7 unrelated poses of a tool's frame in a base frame.
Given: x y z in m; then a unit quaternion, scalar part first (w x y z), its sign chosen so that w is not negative.
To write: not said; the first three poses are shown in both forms.
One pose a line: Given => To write
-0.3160, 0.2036, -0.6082, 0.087, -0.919, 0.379, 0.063 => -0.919, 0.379, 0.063, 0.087, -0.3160, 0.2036, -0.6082
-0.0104, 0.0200, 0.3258, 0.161, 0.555, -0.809, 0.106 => 0.555, -0.809, 0.106, 0.161, -0.0104, 0.0200, 0.3258
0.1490, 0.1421, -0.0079, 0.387, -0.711, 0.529, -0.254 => -0.711, 0.529, -0.254, 0.387, 0.1490, 0.1421, -0.0079
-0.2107, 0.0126, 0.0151, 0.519, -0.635, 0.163, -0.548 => -0.635, 0.163, -0.548, 0.519, -0.2107, 0.0126, 0.0151
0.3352, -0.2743, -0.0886, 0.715, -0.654, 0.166, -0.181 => -0.654, 0.166, -0.181, 0.715, 0.3352, -0.2743, -0.0886
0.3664, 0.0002, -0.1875, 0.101, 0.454, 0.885, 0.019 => 0.454, 0.885, 0.019, 0.101, 0.3664, 0.0002, -0.1875
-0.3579, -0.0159, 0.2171, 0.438, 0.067, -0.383, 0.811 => 0.067, -0.383, 0.811, 0.438, -0.3579, -0.0159, 0.2171
